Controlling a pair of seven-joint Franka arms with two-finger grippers.
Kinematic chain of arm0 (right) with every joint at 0, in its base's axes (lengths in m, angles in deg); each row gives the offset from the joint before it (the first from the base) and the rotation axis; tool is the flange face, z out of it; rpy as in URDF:
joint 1: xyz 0 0 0.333 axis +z
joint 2: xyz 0 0 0 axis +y
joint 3: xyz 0 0 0.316 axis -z
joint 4: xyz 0.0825 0 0 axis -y
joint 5: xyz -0.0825 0 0.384 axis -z
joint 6: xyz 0 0 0 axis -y
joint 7: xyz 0.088 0 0 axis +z
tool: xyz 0 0 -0.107 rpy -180 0 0
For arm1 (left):
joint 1: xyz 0 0 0.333 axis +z
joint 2: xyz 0 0 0 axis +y
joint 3: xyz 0 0 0.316 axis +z
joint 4: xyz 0.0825 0 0 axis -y
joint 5: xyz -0.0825 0 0.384 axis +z
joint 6: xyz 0 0 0 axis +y
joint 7: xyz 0.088 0 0 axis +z
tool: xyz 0 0 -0.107 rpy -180 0 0
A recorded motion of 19 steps. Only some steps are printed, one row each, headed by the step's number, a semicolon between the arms.
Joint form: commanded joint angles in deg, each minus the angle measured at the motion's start. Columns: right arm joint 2, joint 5, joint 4, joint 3, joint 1, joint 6, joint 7; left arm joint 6, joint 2, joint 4, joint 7, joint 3, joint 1, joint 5.
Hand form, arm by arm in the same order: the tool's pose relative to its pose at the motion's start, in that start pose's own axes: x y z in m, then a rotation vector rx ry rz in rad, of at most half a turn. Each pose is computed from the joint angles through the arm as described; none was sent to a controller.
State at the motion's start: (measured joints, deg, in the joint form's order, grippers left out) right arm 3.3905 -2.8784 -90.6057 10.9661 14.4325 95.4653 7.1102; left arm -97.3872 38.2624 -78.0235 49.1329 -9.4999 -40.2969 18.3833
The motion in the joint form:
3: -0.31 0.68 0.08 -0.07 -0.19 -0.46 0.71; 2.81 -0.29 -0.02 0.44 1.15 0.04 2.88
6: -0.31 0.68 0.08 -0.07 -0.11 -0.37 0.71; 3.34 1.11 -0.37 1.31 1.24 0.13 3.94
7: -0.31 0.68 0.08 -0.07 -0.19 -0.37 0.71; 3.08 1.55 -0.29 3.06 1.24 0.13 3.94
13: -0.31 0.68 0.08 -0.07 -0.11 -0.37 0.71; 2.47 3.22 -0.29 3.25 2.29 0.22 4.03
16: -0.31 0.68 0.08 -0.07 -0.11 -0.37 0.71; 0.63 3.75 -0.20 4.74 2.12 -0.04 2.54
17: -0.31 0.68 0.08 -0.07 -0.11 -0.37 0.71; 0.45 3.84 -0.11 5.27 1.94 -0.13 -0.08
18: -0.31 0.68 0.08 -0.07 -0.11 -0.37 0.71; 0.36 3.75 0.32 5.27 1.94 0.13 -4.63
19: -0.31 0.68 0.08 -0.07 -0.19 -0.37 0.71; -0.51 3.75 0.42 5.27 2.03 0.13 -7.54
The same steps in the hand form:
3: -0.0024 0.0022 -0.0031 -0.0105 -0.0027 -0.0116; 0.0076 -0.0167 0.0043 0.0760 0.0096 -0.0224
6: -0.0021 0.0015 -0.0032 -0.0107 -0.0011 -0.0130; 0.0091 -0.0143 0.0239 0.1144 -0.0047 -0.0294
7: -0.0022 0.0023 -0.0033 -0.0107 -0.0011 -0.0116; 0.0098 -0.0122 0.0279 0.1146 -0.0048 -0.0579
13: -0.0021 0.0015 -0.0032 -0.0107 -0.0011 -0.0130; 0.0178 -0.0131 0.0492 0.1337 -0.0181 -0.0695
16: -0.0021 0.0015 -0.0032 -0.0107 -0.0011 -0.0130; 0.0154 -0.0032 0.0510 0.0963 -0.0203 -0.0897
17: -0.0021 0.0015 -0.0032 -0.0107 -0.0011 -0.0130; 0.0109 0.0023 0.0504 0.0643 -0.0530 -0.1022
18: -0.0021 0.0015 -0.0032 -0.0107 -0.0011 -0.0130; 0.0087 0.0047 0.0463 0.0073 -0.1091 -0.1217
19: -0.0022 0.0023 -0.0033 -0.0107 -0.0011 -0.0116; 0.0074 0.0085 0.0441 -0.0365 -0.1373 -0.1325

